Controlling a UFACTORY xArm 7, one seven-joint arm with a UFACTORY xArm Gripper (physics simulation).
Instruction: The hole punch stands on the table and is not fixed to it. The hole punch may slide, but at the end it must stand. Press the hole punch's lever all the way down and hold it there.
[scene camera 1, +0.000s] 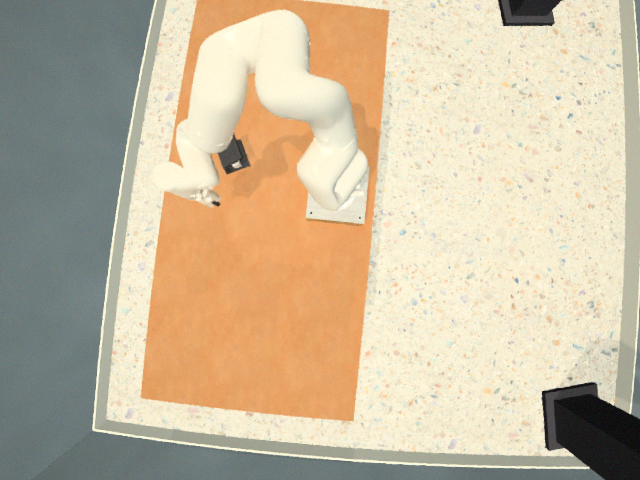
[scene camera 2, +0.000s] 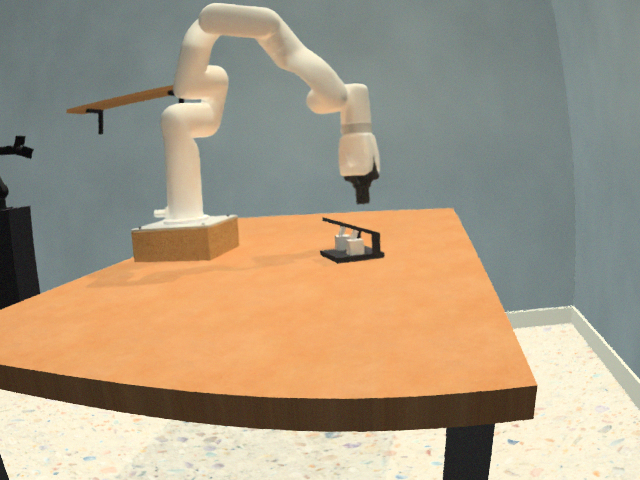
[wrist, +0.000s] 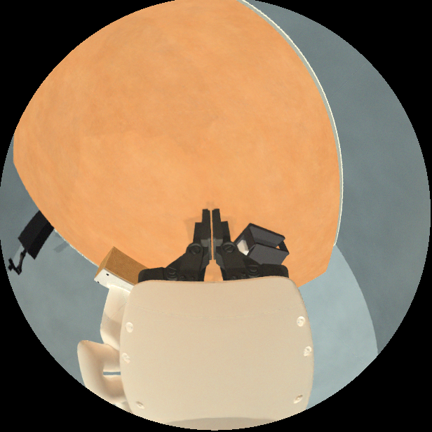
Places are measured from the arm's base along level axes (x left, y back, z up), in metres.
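Pixels of known places: gripper, between the fingertips: (scene camera 2: 363, 203); arm's base, origin of its link: (scene camera 2: 186, 221).
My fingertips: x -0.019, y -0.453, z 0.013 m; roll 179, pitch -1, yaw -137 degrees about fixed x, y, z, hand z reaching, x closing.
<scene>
Ahead of a thing's pixels: the offset from my fingertips to its middle. "*": to the spot under its first point. Level surfaces: height alone.
The black hole punch @[dy +0.048, dx -0.195, dz -0.054 m] (scene camera 1: 230, 153) (scene camera 2: 355, 246) (wrist: 267, 255) with pale blocks stands upright on the orange table @[dz -0.097 m] (scene camera 1: 248, 320) (scene camera 2: 268, 320) (wrist: 175, 110). Its black lever @[* dy +0.069, dx -0.257, dz -0.017 m] (scene camera 2: 341, 223) is raised and slopes, with a gap over the base in scene camera 2. My gripper (scene camera 1: 215, 203) (scene camera 2: 362, 202) (wrist: 211, 219) is shut and empty, fingers pointing down. It is higher than the lever and does not touch it. In scene camera 1 it is below and left of the punch; in the wrist view the punch is right of the fingers. The arm partly covers the punch in scene camera 1.
The arm's base block (scene camera 1: 336, 214) (scene camera 2: 170, 245) (wrist: 120, 265) stands on the table beside the punch, with the arm arching over from it. A wall shelf (scene camera 2: 124, 99) is behind the arm. A black stand (scene camera 2: 18, 248) is off the table at the left.
</scene>
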